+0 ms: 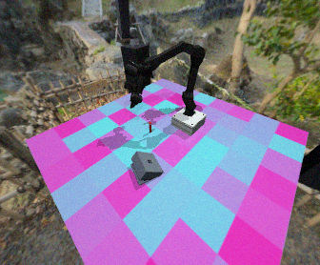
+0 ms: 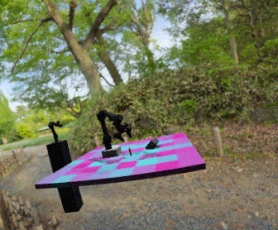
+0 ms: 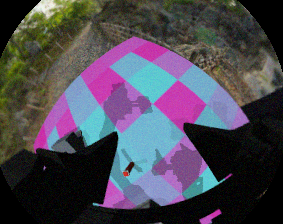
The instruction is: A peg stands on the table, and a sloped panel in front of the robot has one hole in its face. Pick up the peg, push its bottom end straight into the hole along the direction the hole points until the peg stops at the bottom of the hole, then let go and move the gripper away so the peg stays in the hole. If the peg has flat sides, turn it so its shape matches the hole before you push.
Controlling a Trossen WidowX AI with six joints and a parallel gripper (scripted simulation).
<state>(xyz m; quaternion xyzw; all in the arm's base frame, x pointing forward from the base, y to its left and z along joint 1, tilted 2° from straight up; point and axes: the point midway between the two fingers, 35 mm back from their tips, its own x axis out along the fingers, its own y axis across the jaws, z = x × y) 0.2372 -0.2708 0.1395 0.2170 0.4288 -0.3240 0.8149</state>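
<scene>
My gripper tip is now 130 mm to the right of the red peg, 120 mm above it and 20 mm past it. Round my gripper tip: dark grey sloped panel (280 mm to the left, 220 mm ahead, 140 mm below).
</scene>
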